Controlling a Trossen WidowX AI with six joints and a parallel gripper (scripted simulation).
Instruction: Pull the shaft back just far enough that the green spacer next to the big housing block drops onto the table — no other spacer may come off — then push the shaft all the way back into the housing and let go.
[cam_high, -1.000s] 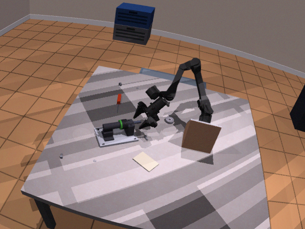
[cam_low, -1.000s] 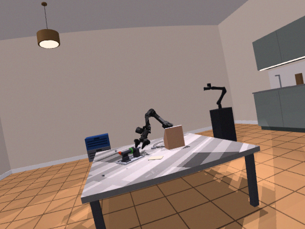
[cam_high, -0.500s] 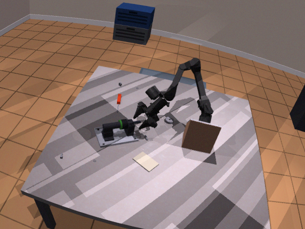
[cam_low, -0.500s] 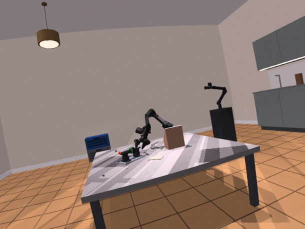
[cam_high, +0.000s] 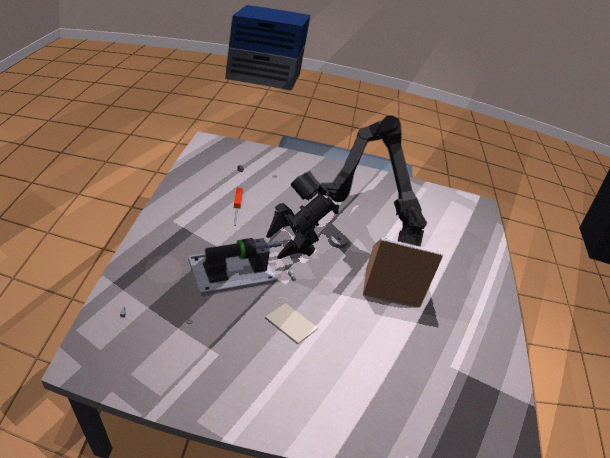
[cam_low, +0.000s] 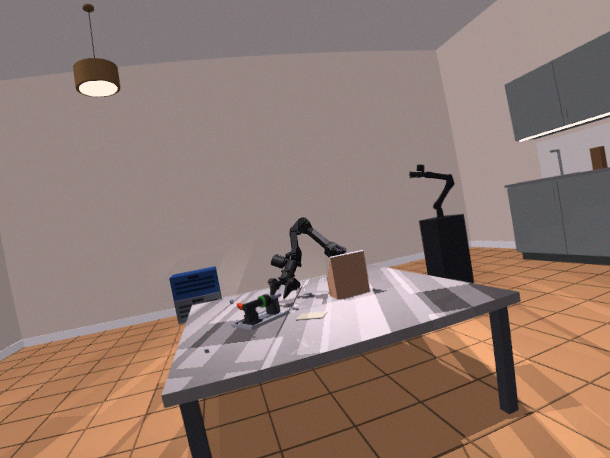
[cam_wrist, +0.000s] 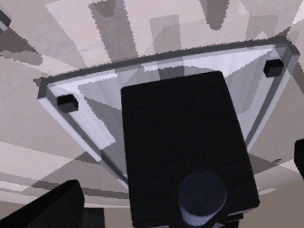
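My gripper tip is 6 cm short of the thin shaft, 4 cm to the right of it and 1 cm below it. Also, from my gripper tip: green spacer (8 cm ahead, 6 cm to the left, 1 cm above); then beige card (12 cm behind, 20 cm to the left, 6 cm below); then toothed disc (18 cm behind, 18 cm to the right, 6 cm below).
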